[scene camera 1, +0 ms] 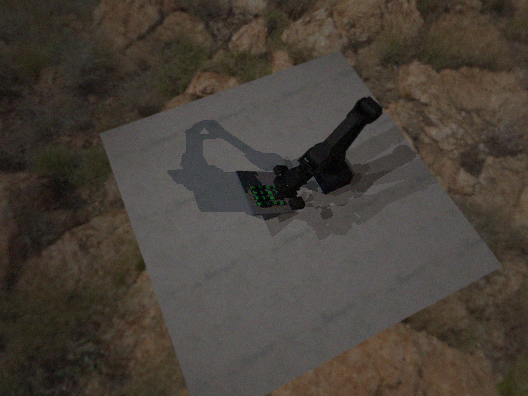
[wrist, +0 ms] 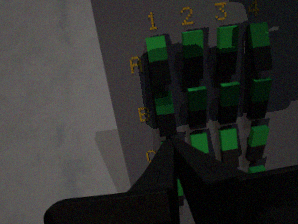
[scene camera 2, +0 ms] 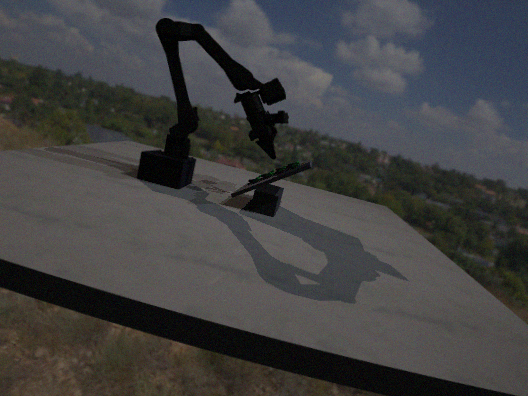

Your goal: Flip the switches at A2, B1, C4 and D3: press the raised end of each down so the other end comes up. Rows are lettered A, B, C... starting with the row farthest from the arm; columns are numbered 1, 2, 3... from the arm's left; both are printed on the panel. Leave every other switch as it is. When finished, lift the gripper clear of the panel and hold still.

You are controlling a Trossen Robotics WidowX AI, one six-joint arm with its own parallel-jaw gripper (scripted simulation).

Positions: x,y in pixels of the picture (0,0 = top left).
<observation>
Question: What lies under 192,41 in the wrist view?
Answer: An A2 switch.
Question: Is my gripper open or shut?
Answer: Shut.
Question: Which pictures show my gripper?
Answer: Scene camera 1, the wrist view and scene camera 2: all of them.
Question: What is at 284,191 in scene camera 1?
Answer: My gripper.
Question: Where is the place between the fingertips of my gripper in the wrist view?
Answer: At 171,145
</observation>
